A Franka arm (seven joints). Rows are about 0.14 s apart.
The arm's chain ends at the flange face. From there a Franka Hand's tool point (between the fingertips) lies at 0.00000 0.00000 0.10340 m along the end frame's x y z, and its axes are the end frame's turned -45 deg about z.
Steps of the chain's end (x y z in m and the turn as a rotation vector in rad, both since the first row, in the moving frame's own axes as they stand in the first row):
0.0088, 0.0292, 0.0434, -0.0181, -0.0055, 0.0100
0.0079, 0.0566, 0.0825, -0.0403, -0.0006, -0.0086
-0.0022, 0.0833, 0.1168, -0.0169, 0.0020, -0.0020
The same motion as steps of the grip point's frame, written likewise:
-0.0162, 0.0278, 0.0434, -0.0089, -0.0167, 0.0100
-0.0374, 0.0485, 0.0824, -0.0281, -0.0289, -0.0086
-0.0615, 0.0587, 0.1168, -0.0134, -0.0105, -0.0020

